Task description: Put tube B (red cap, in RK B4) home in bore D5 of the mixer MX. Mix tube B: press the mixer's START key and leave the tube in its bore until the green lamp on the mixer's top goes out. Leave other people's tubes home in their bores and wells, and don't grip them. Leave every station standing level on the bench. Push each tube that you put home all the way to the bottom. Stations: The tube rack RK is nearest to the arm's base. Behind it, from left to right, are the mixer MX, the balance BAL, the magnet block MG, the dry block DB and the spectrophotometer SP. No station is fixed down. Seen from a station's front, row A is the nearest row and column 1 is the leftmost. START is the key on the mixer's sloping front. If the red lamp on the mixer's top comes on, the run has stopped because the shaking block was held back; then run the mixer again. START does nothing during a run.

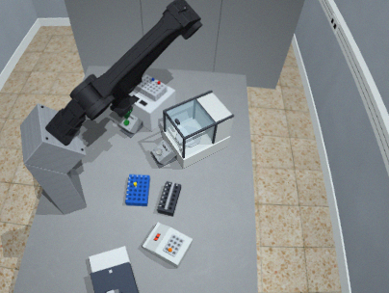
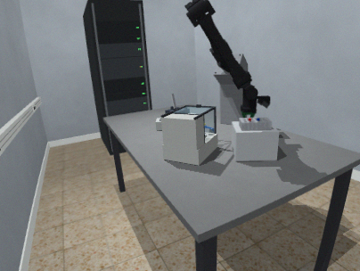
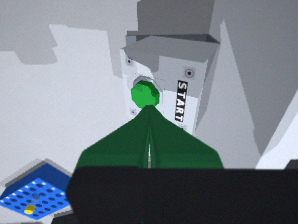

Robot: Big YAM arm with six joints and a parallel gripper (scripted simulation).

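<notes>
Right now my hand is 30 mm above the green start key. From my hand the other things lie so: grey bore block: 170 mm to the left, 50 mm above, 40 mm ahead; blue-capped tube: 200 mm to the left, 50 mm above, 40 mm ahead; yellow-capped tube: 250 mm to the right, 180 mm ahead, 70 mm below.
</notes>
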